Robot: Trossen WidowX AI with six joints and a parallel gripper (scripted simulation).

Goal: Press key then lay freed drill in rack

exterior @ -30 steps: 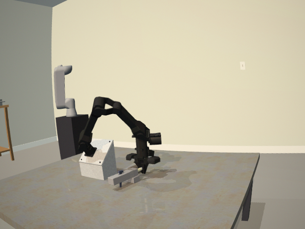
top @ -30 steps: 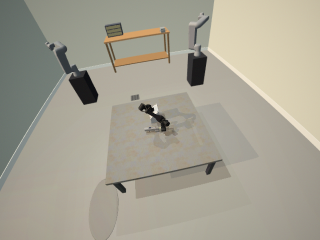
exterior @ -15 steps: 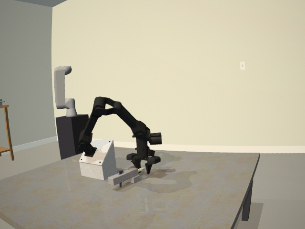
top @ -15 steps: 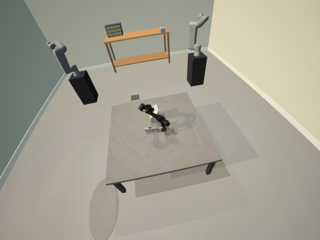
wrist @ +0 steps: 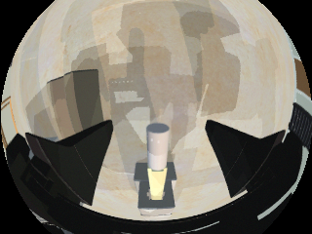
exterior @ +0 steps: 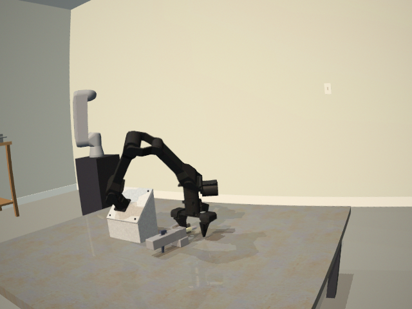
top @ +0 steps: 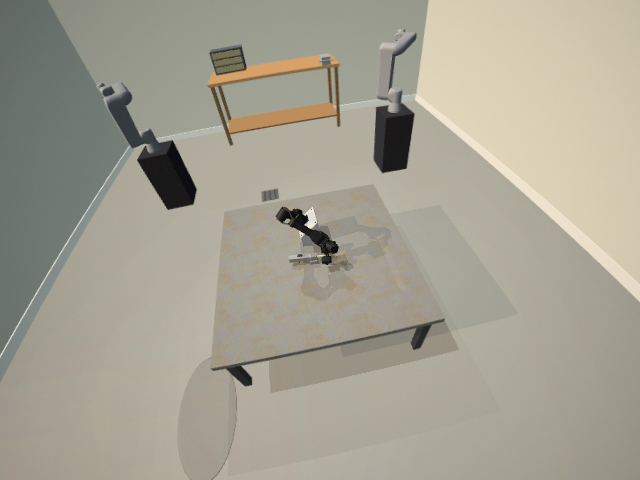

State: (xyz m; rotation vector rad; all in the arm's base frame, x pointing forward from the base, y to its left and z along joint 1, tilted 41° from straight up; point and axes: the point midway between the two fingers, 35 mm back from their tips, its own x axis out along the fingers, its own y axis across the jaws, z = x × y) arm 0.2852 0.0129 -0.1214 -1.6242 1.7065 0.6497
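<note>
My gripper tip is now 5 cm to the left of the drill, 3 cm below it and 1 cm past it. Also, from my gripper tip: grey block 15 cm to the right, 3 cm above, 2 cm behind; dark blue key 17 cm to the right, 4 cm above, 3 cm behind.
</note>
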